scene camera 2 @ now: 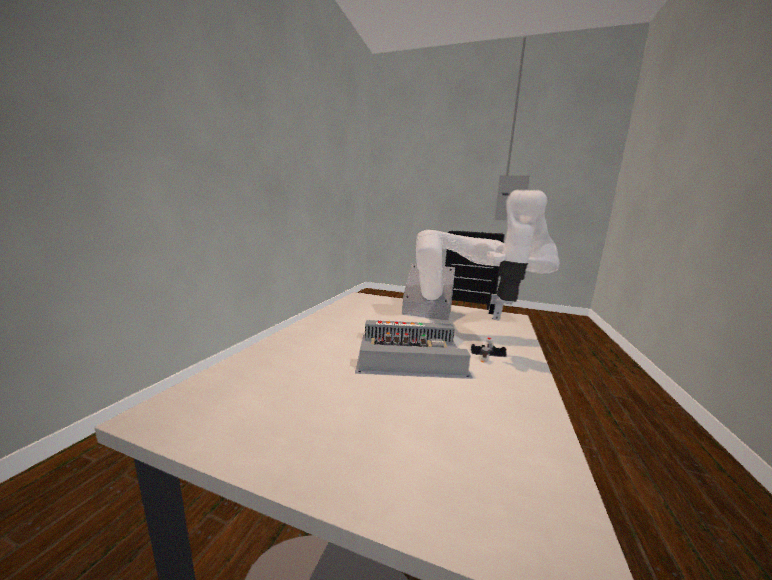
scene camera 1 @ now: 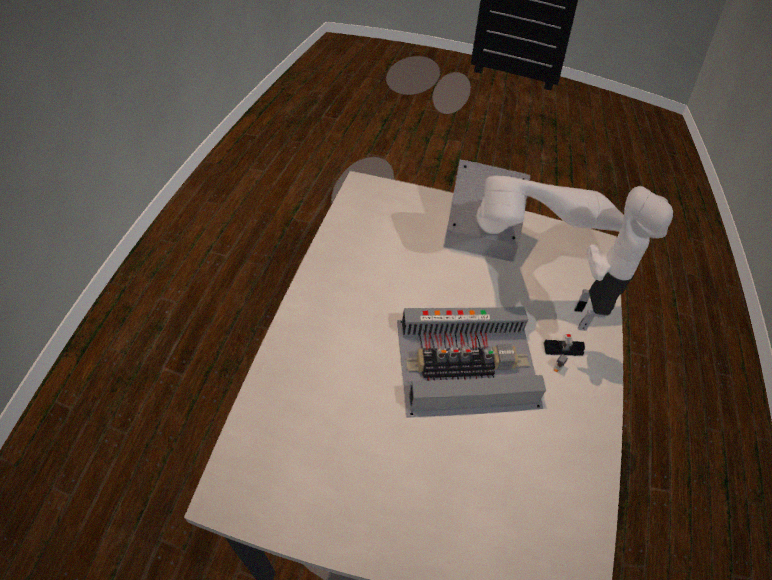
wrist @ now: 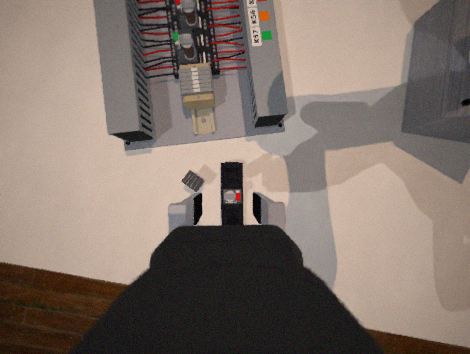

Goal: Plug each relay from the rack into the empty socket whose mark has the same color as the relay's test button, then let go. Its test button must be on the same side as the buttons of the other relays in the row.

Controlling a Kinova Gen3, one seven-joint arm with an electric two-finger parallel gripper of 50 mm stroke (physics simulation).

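Frame: origin at the arm's base, x left, y back, z up, level; millimetres.
Seen in the pictures: gripper, fingertip midpoint: (scene camera 2: pixel 493 317) (scene camera 1: pixel 579 319) (wrist: pixel 227 203); arm's base, link origin: (scene camera 2: pixel 431 291).
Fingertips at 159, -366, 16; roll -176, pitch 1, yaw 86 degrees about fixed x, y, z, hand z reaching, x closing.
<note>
Offsets run from my fingertips to a thing's top centre, as dx, dy, dz. "pt": to the spot under its first point.
The black rack {pt +37, +7, -123} (scene camera 1: pixel 576 348) (scene camera 2: pixel 498 351) (wrist: pixel 231 174) holds a relay with a red test button {+0, +6, -78} (scene camera 1: pixel 567 341) (scene camera 2: pixel 489 343) (wrist: pixel 231 196); in the wrist view that button is on the right. A relay with an orange button {-28, -51, -82} (scene camera 1: pixel 561 361) (scene camera 2: pixel 484 355) sits off the rack; in the wrist view the loose relay (wrist: pixel 192 180) shows a ribbed dark face. The socket row holds relays with orange, red, red and green buttons, on the left in the wrist view. Empty are the leftmost socket {pt -355, -52, -95} (scene camera 1: pixel 428 361), marked red, and the fifth {-242, -48, -94} (scene camera 1: pixel 477 360), marked orange. My gripper (scene camera 1: pixel 583 311) (scene camera 2: pixel 495 308) (wrist: pixel 227 203) is open, above the rack.
Two grey slotted ducts {-248, -140, -63} (scene camera 1: pixel 477 394) (wrist: pixel 117 75) flank the row; the far duct {pt -181, +58, -63} (scene camera 1: pixel 499 316) carries the color marks. A terminal block {-173, -35, -79} (scene camera 1: pixel 506 356) (wrist: pixel 196 82) sits at the row's right end. The table's right edge is close beyond the rack.
</note>
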